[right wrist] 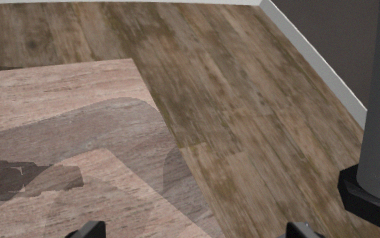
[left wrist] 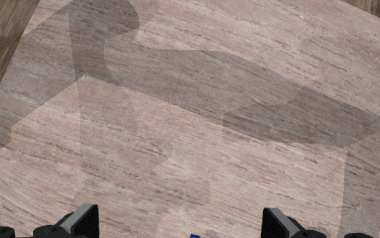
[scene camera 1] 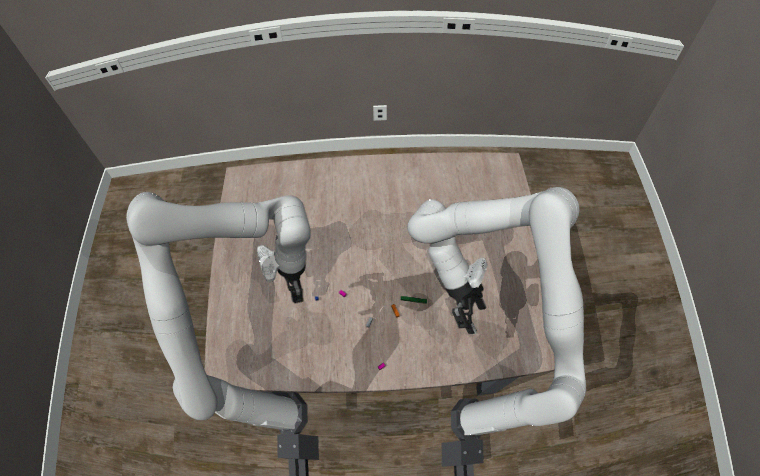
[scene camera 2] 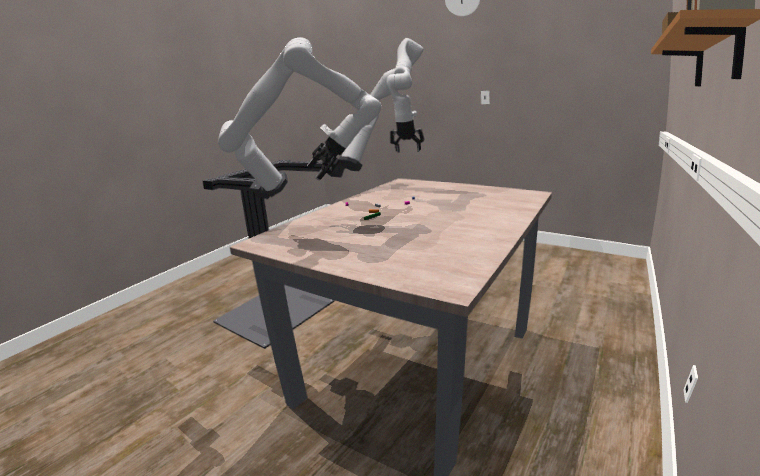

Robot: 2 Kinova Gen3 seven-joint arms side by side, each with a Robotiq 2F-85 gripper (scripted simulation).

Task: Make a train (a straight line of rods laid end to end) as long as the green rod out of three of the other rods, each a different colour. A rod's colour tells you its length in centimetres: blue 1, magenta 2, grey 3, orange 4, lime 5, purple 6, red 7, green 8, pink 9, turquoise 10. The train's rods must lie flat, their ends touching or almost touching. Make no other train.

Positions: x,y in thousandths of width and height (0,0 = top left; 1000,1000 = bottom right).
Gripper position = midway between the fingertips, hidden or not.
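My right gripper (scene camera 1: 630,673), (scene camera 2: 411,364) is visible to me. I also see a table leg (scene camera 2: 359,621).
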